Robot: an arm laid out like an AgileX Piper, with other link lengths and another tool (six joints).
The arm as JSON. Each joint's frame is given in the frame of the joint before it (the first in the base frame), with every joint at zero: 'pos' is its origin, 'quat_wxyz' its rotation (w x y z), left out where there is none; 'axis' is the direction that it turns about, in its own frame. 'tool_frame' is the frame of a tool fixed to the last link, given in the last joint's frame.
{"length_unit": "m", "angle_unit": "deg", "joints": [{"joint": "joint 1", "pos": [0.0, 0.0, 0.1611], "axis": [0.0, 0.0, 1.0]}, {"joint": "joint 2", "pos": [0.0, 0.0, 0.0], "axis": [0.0, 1.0, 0.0]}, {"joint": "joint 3", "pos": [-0.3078, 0.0, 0.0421], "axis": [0.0, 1.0, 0.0]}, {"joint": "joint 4", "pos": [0.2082, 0.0, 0.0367], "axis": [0.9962, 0.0, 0.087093]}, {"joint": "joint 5", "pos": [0.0, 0.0, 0.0], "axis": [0.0, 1.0, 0.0]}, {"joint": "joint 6", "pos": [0.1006, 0.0, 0.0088], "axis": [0.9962, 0.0, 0.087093]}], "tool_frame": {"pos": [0.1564, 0.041, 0.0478], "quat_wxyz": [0.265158, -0.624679, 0.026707, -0.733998]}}
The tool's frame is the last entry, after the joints.
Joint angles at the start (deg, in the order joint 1, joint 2, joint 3, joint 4, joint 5, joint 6): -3.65, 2.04, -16.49, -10.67, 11.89, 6.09
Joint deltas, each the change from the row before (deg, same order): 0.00, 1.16, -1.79, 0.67, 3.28, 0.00; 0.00, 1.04, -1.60, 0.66, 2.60, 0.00; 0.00, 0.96, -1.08, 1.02, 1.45, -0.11; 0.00, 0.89, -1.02, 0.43, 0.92, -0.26
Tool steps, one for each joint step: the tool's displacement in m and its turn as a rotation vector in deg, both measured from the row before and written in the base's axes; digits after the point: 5 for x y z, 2 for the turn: 0.00293, -0.00254, -0.00290, 0.99, 2.54, -0.33; 0.00200, -0.00162, -0.00128, 0.90, 1.95, -0.18; 0.00185, -0.00014, -0.00005, 1.01, 1.26, 0.15; 0.00143, -0.00010, 0.00160, 0.24, 0.78, 0.03
